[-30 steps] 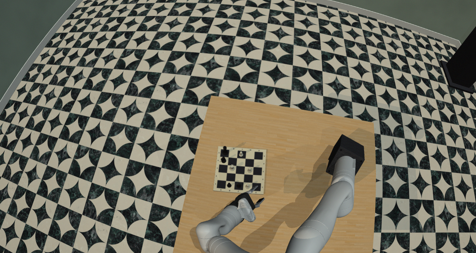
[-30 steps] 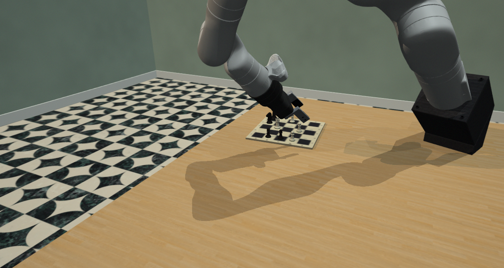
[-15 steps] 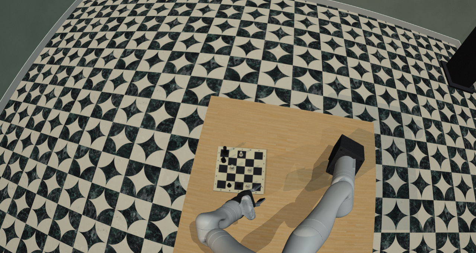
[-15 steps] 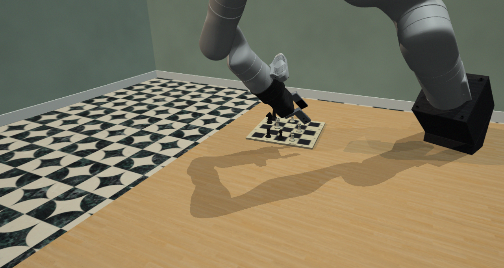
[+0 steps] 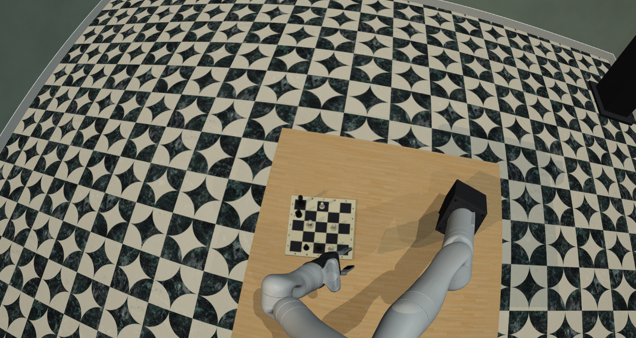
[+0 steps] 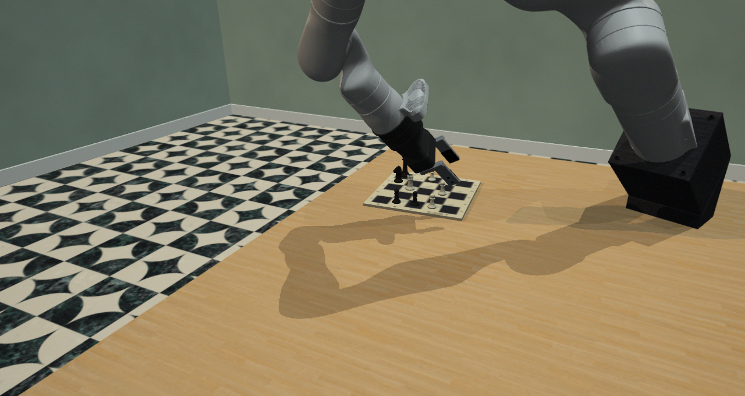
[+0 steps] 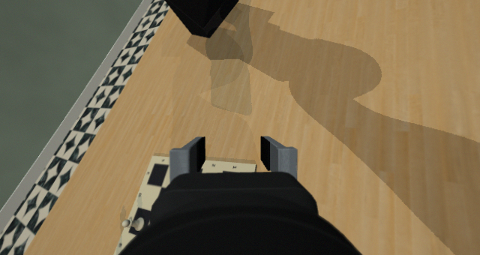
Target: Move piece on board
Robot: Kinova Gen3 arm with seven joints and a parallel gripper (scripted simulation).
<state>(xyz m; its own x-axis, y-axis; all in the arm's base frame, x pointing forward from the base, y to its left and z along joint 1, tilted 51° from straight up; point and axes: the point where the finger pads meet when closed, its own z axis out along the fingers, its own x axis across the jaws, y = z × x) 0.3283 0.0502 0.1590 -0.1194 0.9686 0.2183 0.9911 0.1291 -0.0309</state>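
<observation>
My hand is 100 mm short of the chessboard, 130 mm to the left of it and 130 mm above it. Also, from my hand: black knight 190 mm ahead, 160 mm to the right, 110 mm below; black king 190 mm ahead, 200 mm to the right, 90 mm below.
</observation>
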